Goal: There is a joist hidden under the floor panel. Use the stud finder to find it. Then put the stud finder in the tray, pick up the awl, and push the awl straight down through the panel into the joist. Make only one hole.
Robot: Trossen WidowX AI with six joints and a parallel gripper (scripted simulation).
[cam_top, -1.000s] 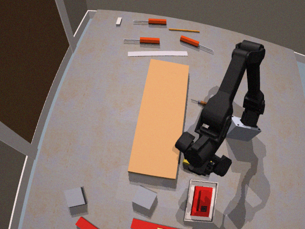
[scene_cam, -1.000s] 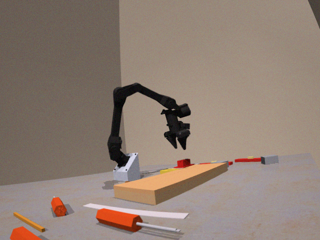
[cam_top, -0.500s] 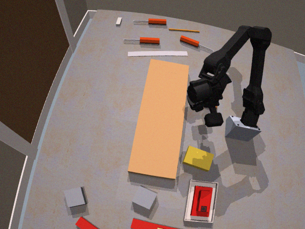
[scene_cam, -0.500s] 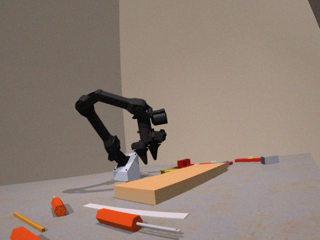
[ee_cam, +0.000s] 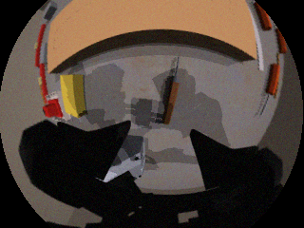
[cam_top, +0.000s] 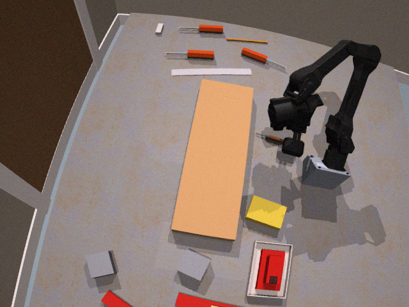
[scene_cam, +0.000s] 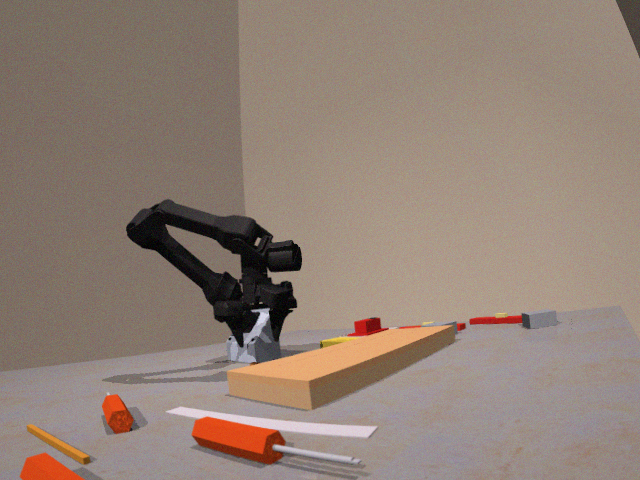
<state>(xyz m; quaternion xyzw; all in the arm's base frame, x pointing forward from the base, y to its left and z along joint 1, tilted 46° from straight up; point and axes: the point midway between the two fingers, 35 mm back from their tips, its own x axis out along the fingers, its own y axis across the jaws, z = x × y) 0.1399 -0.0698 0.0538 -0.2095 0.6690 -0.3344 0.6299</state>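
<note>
The brown-handled awl lies 50 mm ahead of my gripper tip, 20 mm to the right of it and 50 mm below it. The rest, counted from my gripper tip: white strip: 280 mm ahead, 270 mm to the right, 50 mm below; yellow block: 50 mm ahead, 240 mm to the left, 40 mm below; white tray: 20 mm ahead, 410 mm to the left, 40 mm below.
</note>
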